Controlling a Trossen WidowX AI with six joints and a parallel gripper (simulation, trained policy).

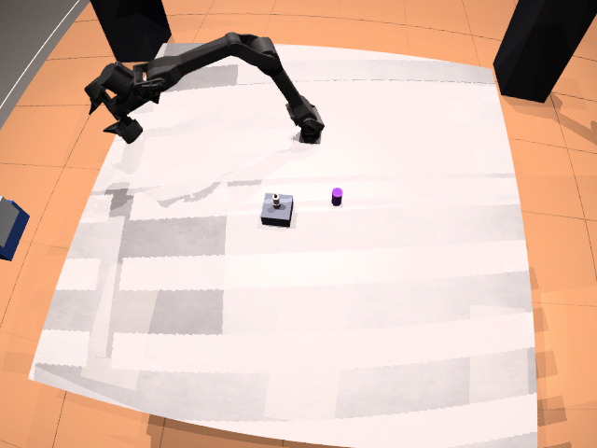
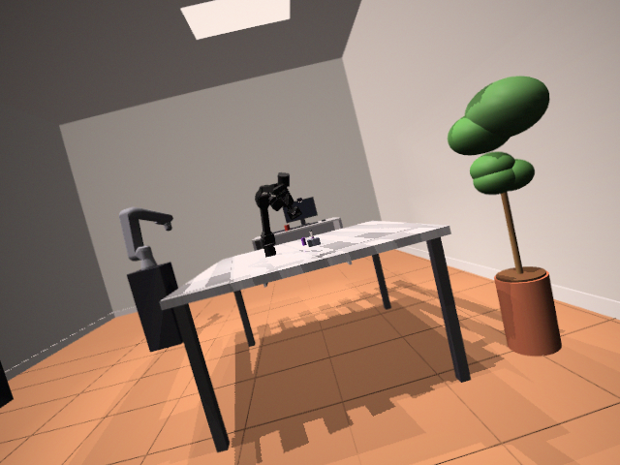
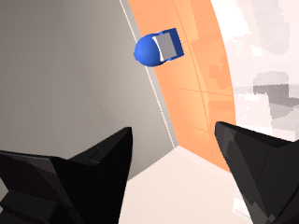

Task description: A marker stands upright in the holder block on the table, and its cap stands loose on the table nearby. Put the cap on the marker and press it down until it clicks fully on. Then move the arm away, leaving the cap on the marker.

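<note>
Now: gripper tip 640 mm to the right of the purple cap, 210 mm above it and 40 mm short of it. From my gripper tip the other things lie so: grey holder block (490 mm to the left, 220 mm below, 90 mm ahead).
</note>
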